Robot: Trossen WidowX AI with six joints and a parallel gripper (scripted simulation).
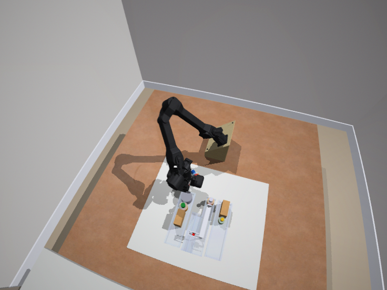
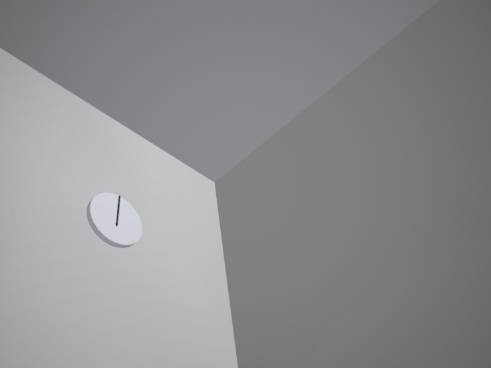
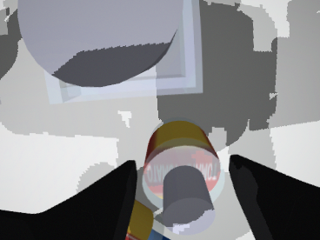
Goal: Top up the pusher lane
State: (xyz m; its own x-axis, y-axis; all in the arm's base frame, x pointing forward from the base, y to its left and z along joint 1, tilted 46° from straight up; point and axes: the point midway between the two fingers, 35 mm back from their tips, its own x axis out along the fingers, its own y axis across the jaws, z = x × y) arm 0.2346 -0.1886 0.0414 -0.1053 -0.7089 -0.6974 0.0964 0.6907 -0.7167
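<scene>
Now: gripper tip 80 mm short of the grey disc and 20 mm to the right of it. The rest, counted from my gripper tip: clear lane fixture 220 mm ahead, 110 mm to the left, 10 mm below; then red mark 260 mm ahead, 100 mm to the left, 40 mm above.
</scene>
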